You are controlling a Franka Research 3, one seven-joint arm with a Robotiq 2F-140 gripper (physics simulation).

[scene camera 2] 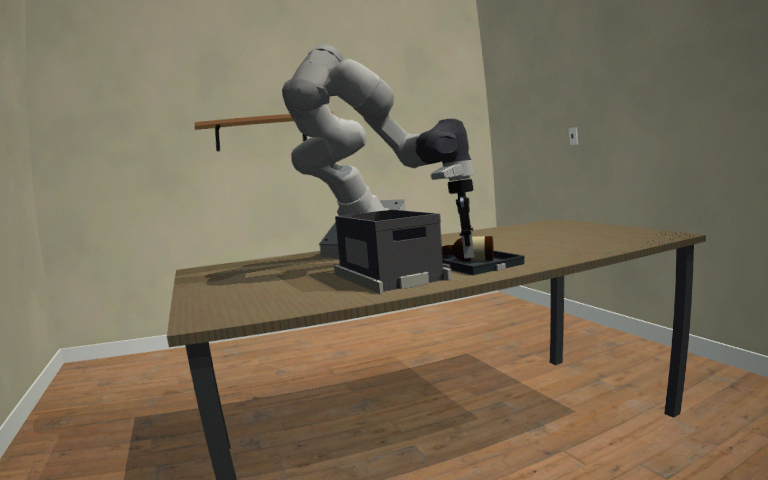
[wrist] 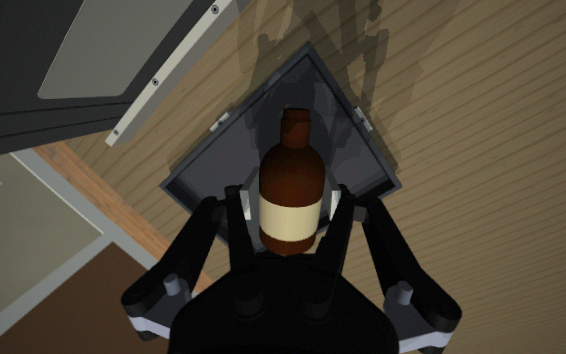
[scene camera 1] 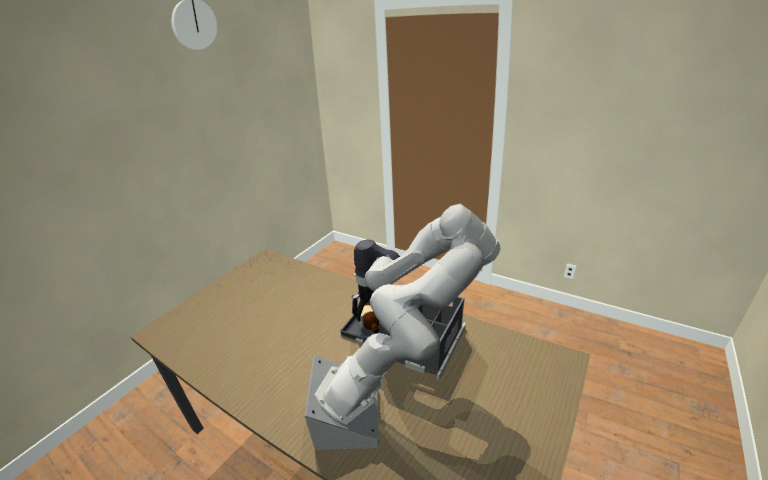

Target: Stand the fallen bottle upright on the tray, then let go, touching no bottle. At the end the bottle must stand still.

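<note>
The brown bottle [scene camera 1: 369, 320] [scene camera 2: 483, 247] [wrist: 291, 182] with a cream label lies on its side at the dark tray [scene camera 1: 349, 331] [scene camera 2: 514, 260] [wrist: 215, 162]. In scene camera 2 its neck points left, towards the crate, and its base points right. My gripper [scene camera 1: 362, 310] [scene camera 2: 468, 251] [wrist: 291, 177] points down over the bottle and is shut on its body, one pad on each side near the upper edge of the label. The arm hides part of the bottle and tray in scene camera 1. The bottle's underside is hidden in the wrist view.
A dark grey crate [scene camera 1: 453, 331] [scene camera 2: 407, 251] [wrist: 40, 125] with inner dividers stands close beside the tray, on the side of the bottle's neck. Pale rails [scene camera 2: 357, 279] [wrist: 172, 62] edge its foot. Small pale clips [scene camera 2: 500, 266] [wrist: 220, 121] sit at the tray's sides.
</note>
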